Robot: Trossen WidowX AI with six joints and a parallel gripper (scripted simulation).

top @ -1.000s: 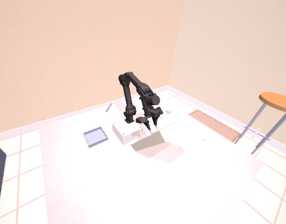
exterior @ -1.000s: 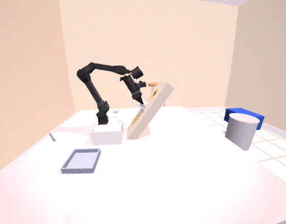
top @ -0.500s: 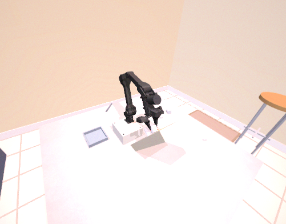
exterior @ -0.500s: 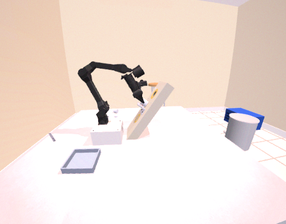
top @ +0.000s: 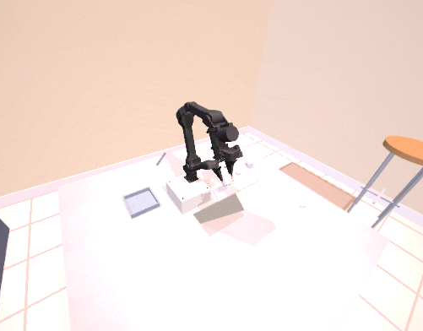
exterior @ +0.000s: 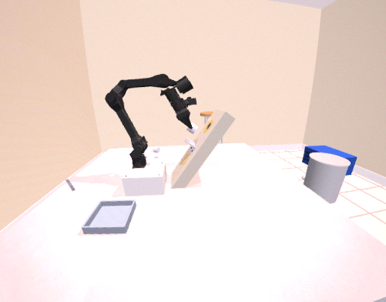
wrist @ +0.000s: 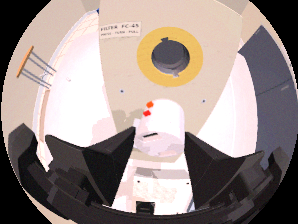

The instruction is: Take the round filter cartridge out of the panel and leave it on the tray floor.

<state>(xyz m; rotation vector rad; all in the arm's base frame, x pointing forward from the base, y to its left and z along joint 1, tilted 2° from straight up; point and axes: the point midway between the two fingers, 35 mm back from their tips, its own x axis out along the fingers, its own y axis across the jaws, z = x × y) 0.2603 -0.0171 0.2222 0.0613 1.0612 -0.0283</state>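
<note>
Right now my gripper tip is 35 cm past the grey tray, 27 cm to the left of it and 27 cm above it. Round my gripper tip: round filter cartridge: right at my gripper tip.
</note>
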